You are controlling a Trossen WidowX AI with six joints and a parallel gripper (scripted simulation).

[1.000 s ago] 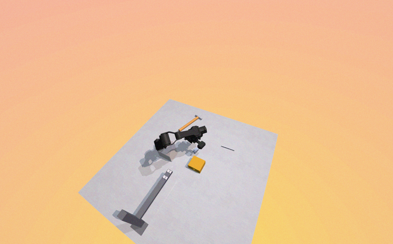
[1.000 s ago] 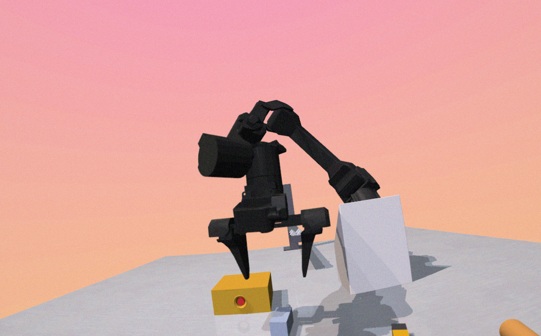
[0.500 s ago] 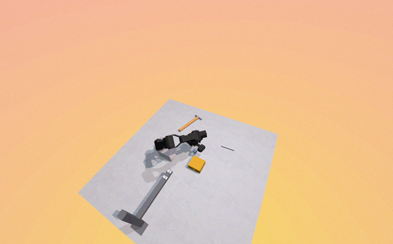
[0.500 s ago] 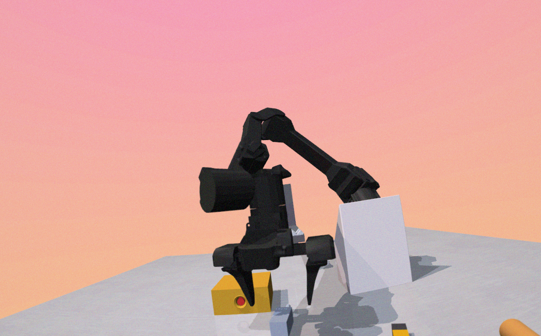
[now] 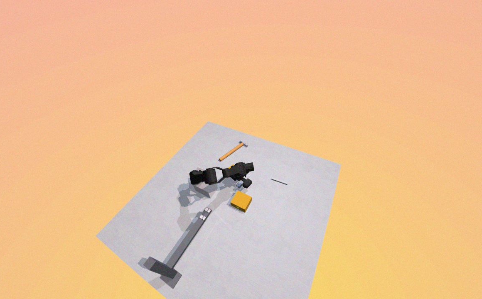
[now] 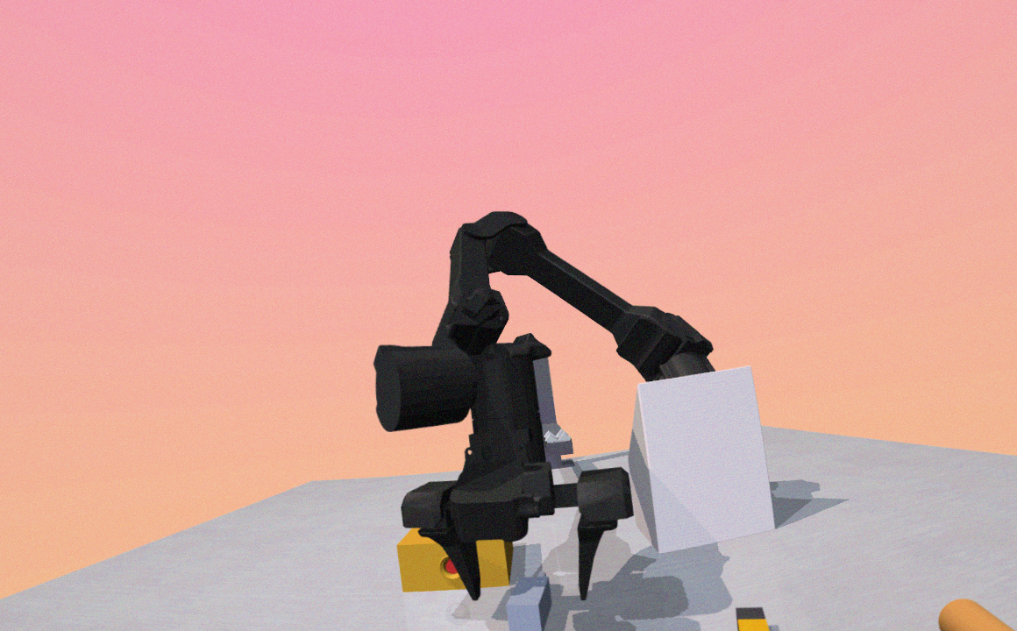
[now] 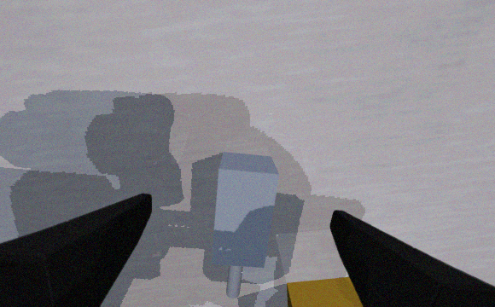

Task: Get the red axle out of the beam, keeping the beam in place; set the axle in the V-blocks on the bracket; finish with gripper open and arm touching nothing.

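My gripper tip is now 20 mm to the left of the blue-grey block and 10 mm above it. Round my gripper tip: thin grey rod (230 mm ahead, 180 mm to the left, 10 mm below); then yellow beam (110 mm to the right, 90 mm ahead, 10 mm above); then yellow-handled tool (150 mm behind, 100 mm to the left, 10 mm below).
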